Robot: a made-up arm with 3 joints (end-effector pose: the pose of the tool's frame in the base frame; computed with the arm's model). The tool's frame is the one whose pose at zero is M.
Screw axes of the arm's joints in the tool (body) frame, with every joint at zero. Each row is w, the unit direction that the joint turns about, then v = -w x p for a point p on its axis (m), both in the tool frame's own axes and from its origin. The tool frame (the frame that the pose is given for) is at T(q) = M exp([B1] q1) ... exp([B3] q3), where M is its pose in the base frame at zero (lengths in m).
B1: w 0 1 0 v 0.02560 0.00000 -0.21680
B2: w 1 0 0 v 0.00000 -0.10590 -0.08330
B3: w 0 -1 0 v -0.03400 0.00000 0.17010
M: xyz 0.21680 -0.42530 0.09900 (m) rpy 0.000 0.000 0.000 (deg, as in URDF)
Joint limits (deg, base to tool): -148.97..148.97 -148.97..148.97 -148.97..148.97
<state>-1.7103 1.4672 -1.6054</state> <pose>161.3 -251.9 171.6 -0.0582 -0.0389 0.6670 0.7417</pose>
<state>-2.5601 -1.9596 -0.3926</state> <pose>-171.5 -275.0 207.3 -0.0783 -0.4924 -0.8267 0.2608</pose>
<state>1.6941 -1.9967 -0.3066</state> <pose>-53.1 -259.3 -140.8 -0.6463 0.4559 0.5375 0.2925</pose>
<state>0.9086 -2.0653 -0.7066</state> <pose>121.1 -313.6 -83.5 -0.8543 0.3704 0.0866 0.3543</pose>
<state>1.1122 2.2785 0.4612</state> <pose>-151.1 -423.1 -206.3 0.6414 0.1338 -0.6431 0.3963</pose>
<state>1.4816 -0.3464 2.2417</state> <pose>112.9 -357.9 169.5 0.0494 -0.3654 0.1651 0.9148</pose>
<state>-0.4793 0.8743 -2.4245</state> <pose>33.4 -345.2 -119.1 0.0502 0.7486 0.4204 0.5102</pose>
